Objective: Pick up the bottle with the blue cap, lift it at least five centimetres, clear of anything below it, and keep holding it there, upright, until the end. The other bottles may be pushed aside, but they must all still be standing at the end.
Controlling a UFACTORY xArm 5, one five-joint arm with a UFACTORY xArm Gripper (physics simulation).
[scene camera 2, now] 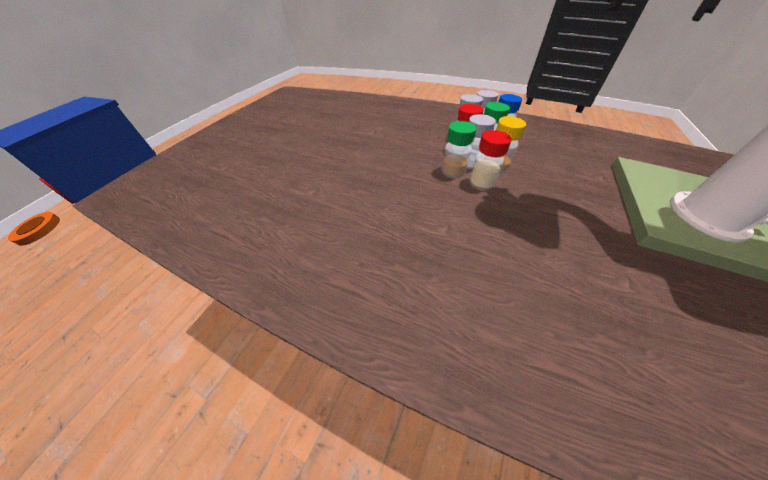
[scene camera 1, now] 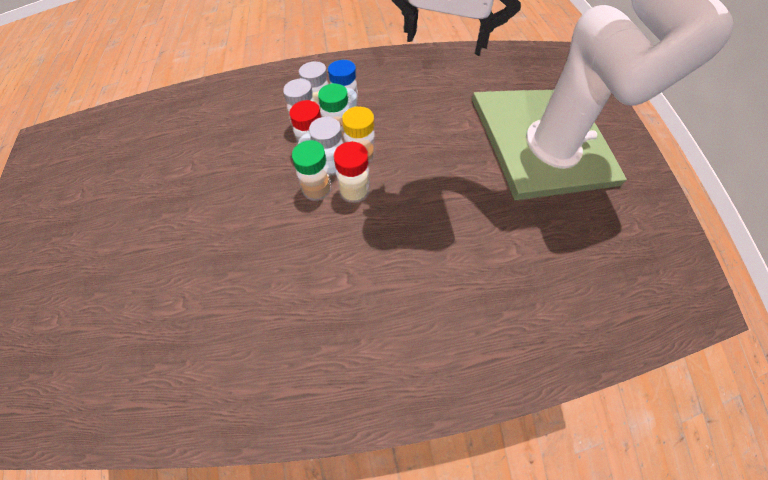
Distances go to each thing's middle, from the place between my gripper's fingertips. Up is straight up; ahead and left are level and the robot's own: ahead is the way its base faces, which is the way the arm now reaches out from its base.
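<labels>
Blue-capped bottle [scene camera 1: 343, 72]: 210 mm to the right of my gripper, 110 mm ahead of it and 240 mm below it. Red-capped bottle [scene camera 1: 303, 113]: 110 mm to the right of my gripper, 200 mm ahead of it, 240 mm below it. With respect to the yellow-capped bottle [scene camera 1: 358, 122], my gripper is 240 mm above it, 110 mm short of it and 60 mm to the left of it.
</labels>
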